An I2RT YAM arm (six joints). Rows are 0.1 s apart.
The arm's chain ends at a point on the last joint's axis. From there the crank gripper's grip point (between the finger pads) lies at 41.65 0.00 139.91 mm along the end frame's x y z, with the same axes.
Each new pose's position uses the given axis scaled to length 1; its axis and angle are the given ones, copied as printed.
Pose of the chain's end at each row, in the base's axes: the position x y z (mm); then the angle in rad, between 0 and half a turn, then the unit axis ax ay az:
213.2, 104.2, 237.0, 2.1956, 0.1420, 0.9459, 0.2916
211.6, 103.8, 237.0, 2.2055, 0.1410, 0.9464, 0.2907
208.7, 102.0, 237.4, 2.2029, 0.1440, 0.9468, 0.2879
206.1, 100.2, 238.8, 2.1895, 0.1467, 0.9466, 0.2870
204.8, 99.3, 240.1, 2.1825, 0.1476, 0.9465, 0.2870
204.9, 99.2, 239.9, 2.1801, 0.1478, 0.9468, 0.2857
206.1, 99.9, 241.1, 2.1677, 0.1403, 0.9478, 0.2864
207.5, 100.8, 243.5, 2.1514, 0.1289, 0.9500, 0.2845
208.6, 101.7, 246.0, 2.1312, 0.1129, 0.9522, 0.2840
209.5, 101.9, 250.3, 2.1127, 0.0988, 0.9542, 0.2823
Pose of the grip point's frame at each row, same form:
306.7, 168.0, 144.8, 2.1956, 0.1420, 0.9459, 0.2916
304.0, 167.8, 143.9, 2.2055, 0.1410, 0.9464, 0.2907
301.6, 165.1, 144.1, 2.2029, 0.1440, 0.9468, 0.2879
300.6, 162.4, 146.5, 2.1895, 0.1467, 0.9466, 0.2870
300.1, 161.2, 148.4, 2.1825, 0.1476, 0.9465, 0.2870
300.4, 160.7, 148.2, 2.1801, 0.1478, 0.9468, 0.2857
302.4, 161.5, 150.3, 2.1677, 0.1403, 0.9478, 0.2864
304.8, 162.1, 153.6, 2.1514, 0.1289, 0.9500, 0.2845
307.0, 163.1, 157.4, 2.1312, 0.1129, 0.9522, 0.2840
308.9, 163.2, 162.8, 2.1127, 0.0988, 0.9542, 0.2823

